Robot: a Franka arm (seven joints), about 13 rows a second.
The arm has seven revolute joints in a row. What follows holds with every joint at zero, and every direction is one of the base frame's.
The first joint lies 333 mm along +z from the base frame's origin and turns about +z.
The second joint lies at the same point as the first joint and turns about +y.
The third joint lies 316 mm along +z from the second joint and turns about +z.
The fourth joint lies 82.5 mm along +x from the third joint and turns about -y.
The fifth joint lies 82.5 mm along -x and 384 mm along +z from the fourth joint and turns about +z.
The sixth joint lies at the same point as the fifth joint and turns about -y.
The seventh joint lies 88 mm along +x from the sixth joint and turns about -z.
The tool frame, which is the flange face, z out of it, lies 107 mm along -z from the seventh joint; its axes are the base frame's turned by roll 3.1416, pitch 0 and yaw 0 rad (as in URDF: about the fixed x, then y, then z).
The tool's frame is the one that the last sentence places.
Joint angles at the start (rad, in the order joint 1, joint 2, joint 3, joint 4, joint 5, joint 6, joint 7): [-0.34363 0.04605 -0.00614 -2.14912 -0.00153 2.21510 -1.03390]
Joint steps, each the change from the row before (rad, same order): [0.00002 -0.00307 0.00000 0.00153 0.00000 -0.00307 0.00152]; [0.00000 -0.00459 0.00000 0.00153 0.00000 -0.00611 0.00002]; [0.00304 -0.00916 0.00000 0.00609 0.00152 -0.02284 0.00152]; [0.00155 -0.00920 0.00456 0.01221 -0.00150 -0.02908 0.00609]
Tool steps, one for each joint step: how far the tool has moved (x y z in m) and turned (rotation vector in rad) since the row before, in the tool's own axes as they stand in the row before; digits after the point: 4 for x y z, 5 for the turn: [0.0000 0.0000 -0.0021 -0.00131 0.00080 0.00151]; [-0.0002 -0.0004 -0.0027 0.00000 0.00002 0.00003]; [0.0008 -0.0019 -0.0057 0.00720 -0.00275 -0.00062]; [0.0025 -0.0021 -0.0080 0.00603 -0.00485 -0.00085]
